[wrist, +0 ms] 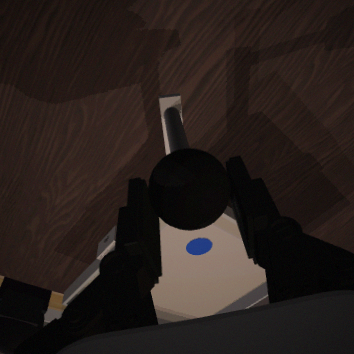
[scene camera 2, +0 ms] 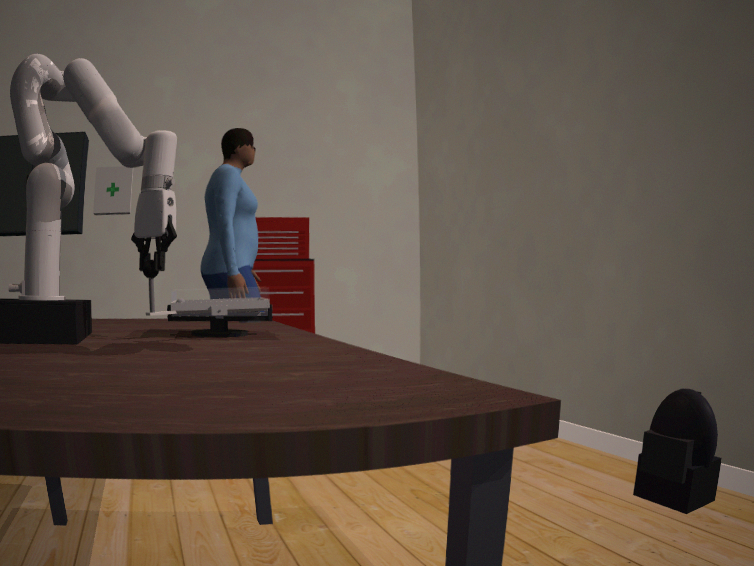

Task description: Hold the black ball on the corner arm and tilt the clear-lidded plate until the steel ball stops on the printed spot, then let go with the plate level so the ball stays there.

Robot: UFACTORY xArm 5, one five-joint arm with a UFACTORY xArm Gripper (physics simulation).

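Observation:
The black ball (scene camera 2: 150, 269) (wrist: 189, 189) sits on top of a thin grey post (scene camera 2: 152, 295) (wrist: 175, 131), which rises from the pale corner arm (scene camera 2: 160, 313) (wrist: 170, 101). My gripper (scene camera 2: 151, 265) (wrist: 188, 188) is shut on the black ball, one finger on each side. The clear-lidded plate (scene camera 2: 240, 306) (wrist: 215, 280) stands on its dark pedestal and looks nearly level in the scene view. The blue printed spot (wrist: 199, 246) shows bare in the wrist view, just below the ball. The steel ball cannot be made out; my fingers hide parts of the plate.
The plate's pedestal (scene camera 2: 219, 327) stands on the brown table (scene camera 2: 274, 389). The robot's black base block (scene camera 2: 42, 321) is to its left. A person in a blue top (scene camera 2: 228, 213) stands behind the table, beside a red tool cabinet (scene camera 2: 292, 281). A black object (scene camera 2: 679, 453) stands on the floor at the right.

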